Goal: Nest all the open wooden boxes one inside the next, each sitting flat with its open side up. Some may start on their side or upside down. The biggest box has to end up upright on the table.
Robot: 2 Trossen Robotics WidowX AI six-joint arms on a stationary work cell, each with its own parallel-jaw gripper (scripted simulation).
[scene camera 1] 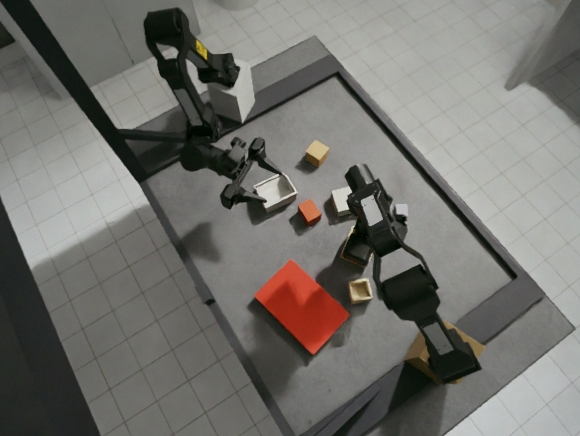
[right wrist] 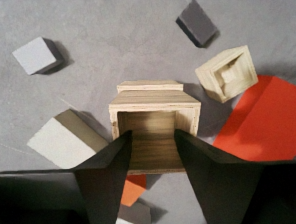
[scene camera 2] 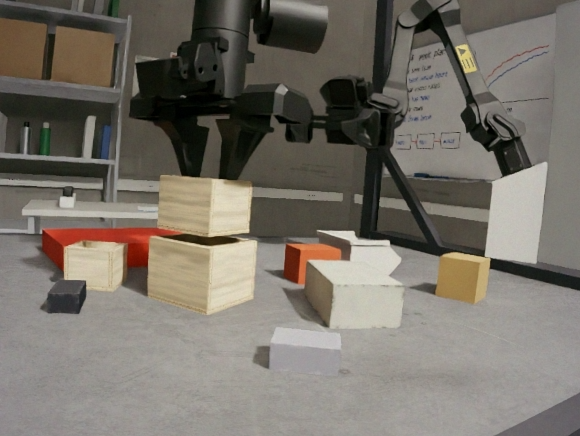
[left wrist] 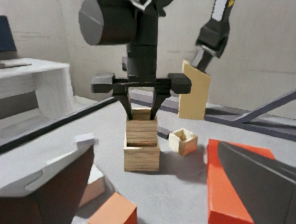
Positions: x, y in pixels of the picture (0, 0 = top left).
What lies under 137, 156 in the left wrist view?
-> A large wooden box.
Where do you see a white block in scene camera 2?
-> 346, 294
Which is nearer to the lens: the medium wooden box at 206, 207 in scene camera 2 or the tan cube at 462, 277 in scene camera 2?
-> The medium wooden box.
